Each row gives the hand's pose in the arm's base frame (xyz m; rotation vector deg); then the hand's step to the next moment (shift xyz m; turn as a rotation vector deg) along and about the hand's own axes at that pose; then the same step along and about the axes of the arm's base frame.
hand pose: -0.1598 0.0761 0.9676 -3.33 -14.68 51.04
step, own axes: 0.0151 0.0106 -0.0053 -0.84 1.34 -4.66
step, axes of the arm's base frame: 0.0023 0.0187 -0.0038 -0.38 0.45 -4.89
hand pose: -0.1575 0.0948 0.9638 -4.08 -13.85 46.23
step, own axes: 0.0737 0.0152 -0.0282 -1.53 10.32 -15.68
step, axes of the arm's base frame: 0.0451 0.0645 -0.0159 -4.53 6.48 -17.10
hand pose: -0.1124 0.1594 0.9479 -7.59 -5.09 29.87
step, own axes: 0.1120 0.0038 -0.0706 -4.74 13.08 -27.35
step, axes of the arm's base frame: 0.1032 0.0521 -0.0646 -7.27 6.03 -29.20
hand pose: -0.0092 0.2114 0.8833 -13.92 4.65 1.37
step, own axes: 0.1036 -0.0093 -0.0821 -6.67 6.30 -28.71
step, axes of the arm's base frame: 0.0972 -0.0274 -0.0858 -9.08 -0.91 -28.73
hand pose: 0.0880 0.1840 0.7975 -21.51 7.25 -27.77
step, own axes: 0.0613 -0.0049 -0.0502 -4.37 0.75 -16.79
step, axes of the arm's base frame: 0.0414 -0.0494 -0.0464 -6.98 -2.70 -15.67
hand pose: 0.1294 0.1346 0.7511 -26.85 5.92 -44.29
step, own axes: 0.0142 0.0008 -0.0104 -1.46 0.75 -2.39
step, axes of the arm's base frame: 0.0080 -0.0132 -0.0085 -1.18 0.59 -2.58
